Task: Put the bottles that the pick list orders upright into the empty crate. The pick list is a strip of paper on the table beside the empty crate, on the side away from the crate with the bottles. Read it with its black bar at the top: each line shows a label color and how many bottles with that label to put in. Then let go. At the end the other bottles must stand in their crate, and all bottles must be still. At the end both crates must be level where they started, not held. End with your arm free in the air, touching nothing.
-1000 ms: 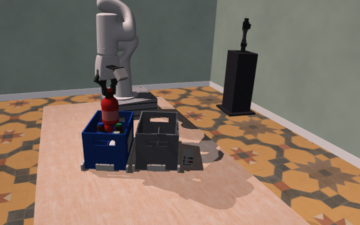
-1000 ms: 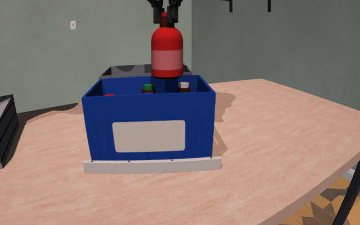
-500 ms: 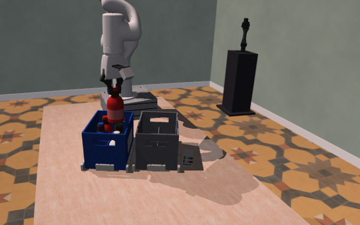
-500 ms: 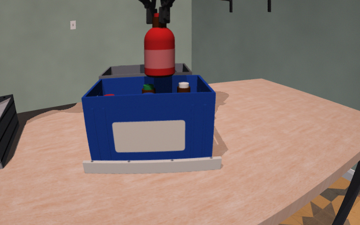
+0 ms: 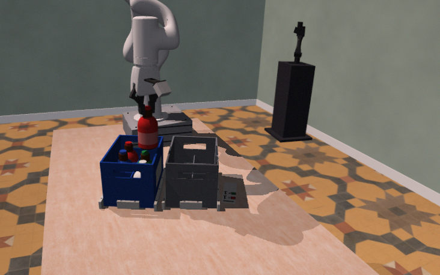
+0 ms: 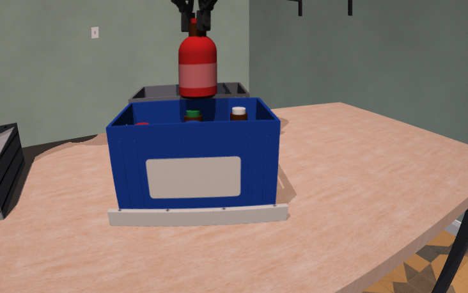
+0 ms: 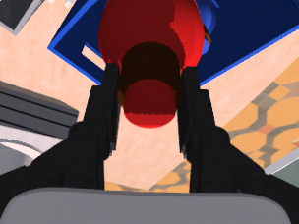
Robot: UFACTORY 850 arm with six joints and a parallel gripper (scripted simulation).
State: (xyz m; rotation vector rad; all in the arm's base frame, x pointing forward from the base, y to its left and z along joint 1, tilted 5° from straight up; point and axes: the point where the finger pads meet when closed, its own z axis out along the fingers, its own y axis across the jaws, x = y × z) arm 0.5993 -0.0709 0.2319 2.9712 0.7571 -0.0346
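The red-label bottle is 7 cm below my hand. Round my hand: white-cap bottle 8 cm ahead, 3 cm to the right, 25 cm below; then blue crate 2 cm behind, 5 cm to the right, 25 cm below; then green bottle 1 cm behind, 1 cm to the right, 25 cm below.
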